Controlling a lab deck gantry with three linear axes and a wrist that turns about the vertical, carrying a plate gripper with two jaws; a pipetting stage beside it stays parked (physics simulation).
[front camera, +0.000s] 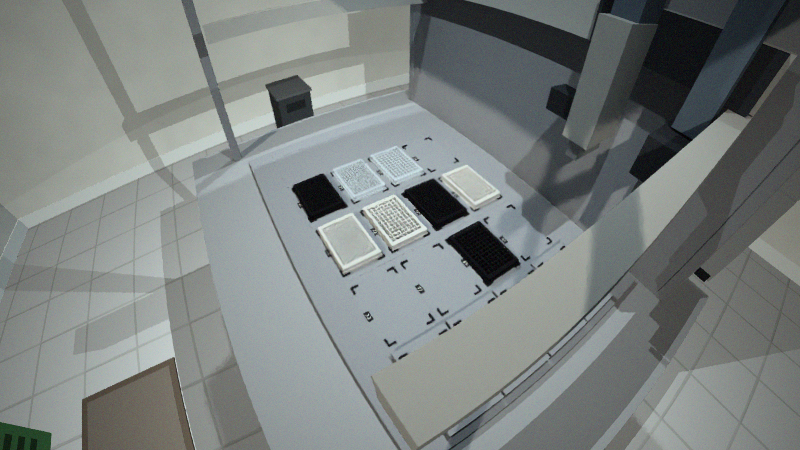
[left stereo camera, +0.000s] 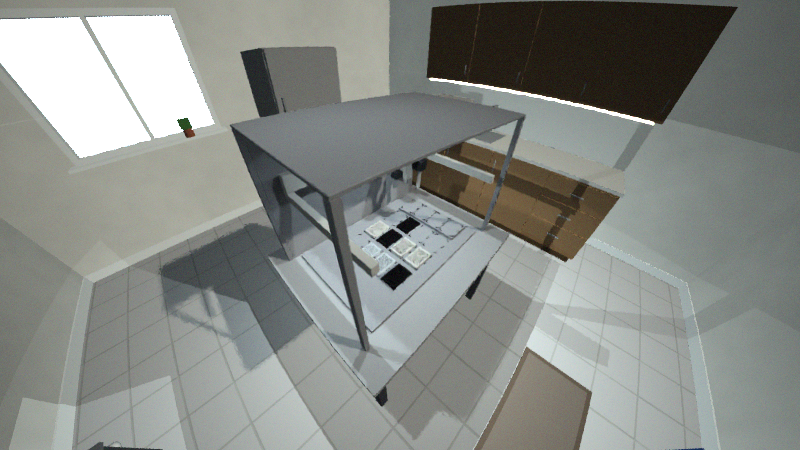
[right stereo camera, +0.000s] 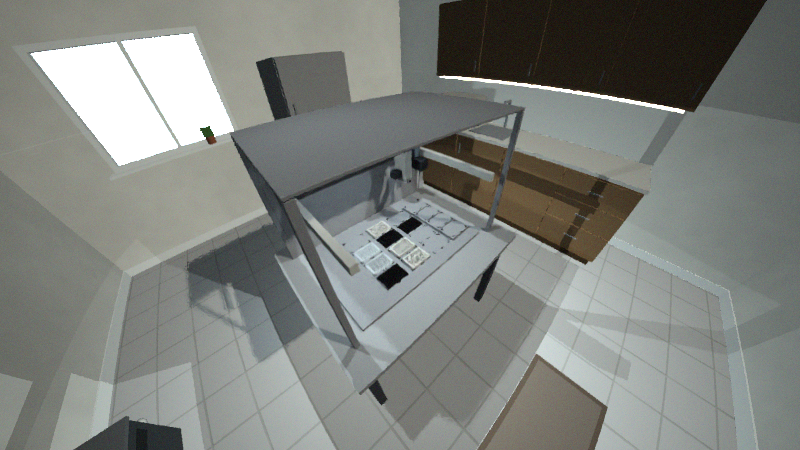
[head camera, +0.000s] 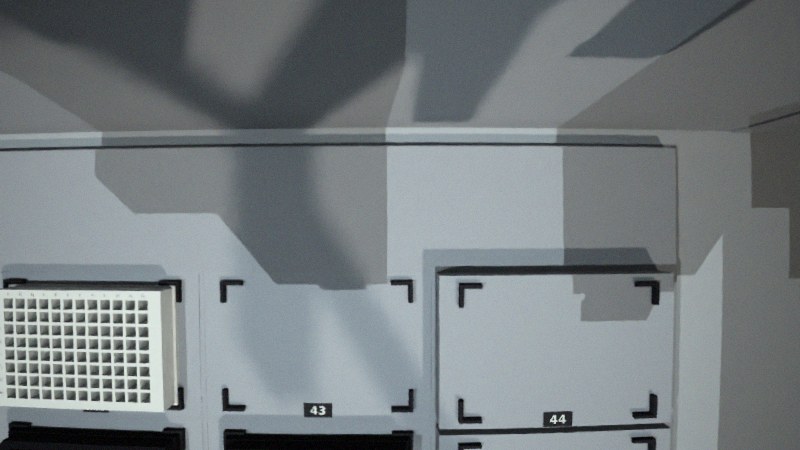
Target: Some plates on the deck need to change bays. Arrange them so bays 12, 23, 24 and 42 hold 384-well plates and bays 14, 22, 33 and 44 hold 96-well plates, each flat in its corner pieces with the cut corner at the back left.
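Frame: origin at the robot's base, x ahead, y left, z up, level; millimetres.
Seen in the pictures: gripper, fingertip midpoint: (left stereo camera: 411, 184) (right stereo camera: 414, 184); robot's base, origin of the base link: (front camera: 293, 189) (left stereo camera: 393, 289) (right stereo camera: 388, 289).
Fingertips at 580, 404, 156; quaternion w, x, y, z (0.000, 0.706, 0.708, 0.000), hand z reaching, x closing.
Pixels of each thing's top centre, then the offset from my fingertips to it, as dx, dy, dz. "*": a spot on its surface instead.
- white 96-well plate, middle of its top: (head camera: 75, 350) (front camera: 470, 183) (left stereo camera: 377, 228) (right stereo camera: 378, 228) -352, -40, -142
- black plate, middle of its top: (front camera: 317, 192) (left stereo camera: 396, 274) (right stereo camera: 392, 274) -516, -361, -142
- grey roof, surface spot: (left stereo camera: 369, 139) * -632, -360, +535
In the head view a white 96-well plate (head camera: 76, 349) lies at bay 42, also seen in the front view (front camera: 471, 185); bays 43 (head camera: 317, 410) and 44 (head camera: 557, 419) are empty. Black plates (front camera: 435, 202) (front camera: 483, 251) lie in bays 32 and 33. Clear plates (front camera: 359, 179) (front camera: 396, 163) are in bays 21 and 31, a black plate (front camera: 318, 195) (left stereo camera: 394, 277) in 11, white plates (front camera: 349, 243) (front camera: 394, 221) in 12 and 22. Bays 13 (front camera: 367, 316) and 23 (front camera: 419, 288) are empty. Well counts and cut corners are unclear there. The gripper's jaws cannot be made out.
A pale beam (front camera: 503, 313) crosses the front view and hides most of bays 14, 24 and 34. A grey column (front camera: 609, 83) hangs at the upper right, near the back panel (front camera: 481, 83). A grey roof (left stereo camera: 369, 139) (right stereo camera: 369, 134) covers the deck on corner posts.
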